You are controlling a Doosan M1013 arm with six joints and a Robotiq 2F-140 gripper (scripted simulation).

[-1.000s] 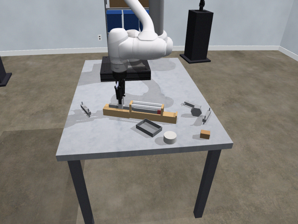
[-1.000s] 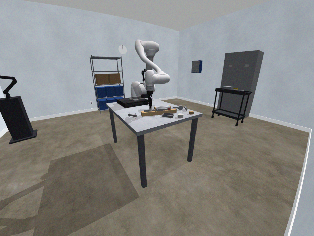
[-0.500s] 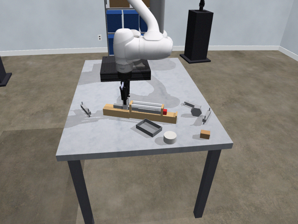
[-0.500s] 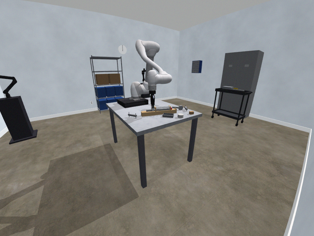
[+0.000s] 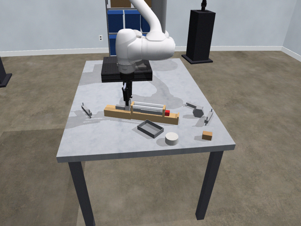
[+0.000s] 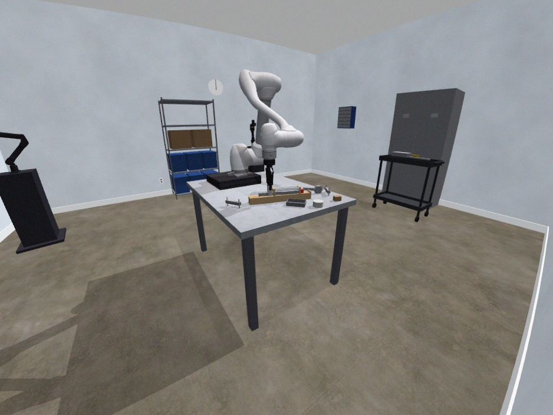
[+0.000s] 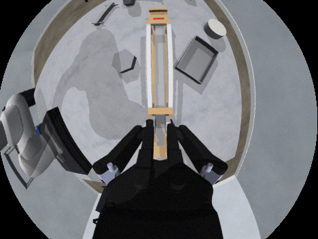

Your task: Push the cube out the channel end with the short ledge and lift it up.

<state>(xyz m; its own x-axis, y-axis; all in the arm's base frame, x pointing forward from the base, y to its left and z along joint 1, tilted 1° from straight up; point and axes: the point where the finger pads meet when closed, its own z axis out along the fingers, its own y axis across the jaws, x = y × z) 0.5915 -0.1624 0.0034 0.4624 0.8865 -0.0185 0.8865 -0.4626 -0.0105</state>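
Right now the grey push rod is 3 cm below my hand. From my hand the other things lie so: grey tray: 16 cm ahead, 9 cm to the left, 8 cm below; then tan wooden channel: 5 cm ahead, 10 cm to the left, 3 cm below; then red cube: 10 cm ahead, 20 cm to the left, 3 cm below.
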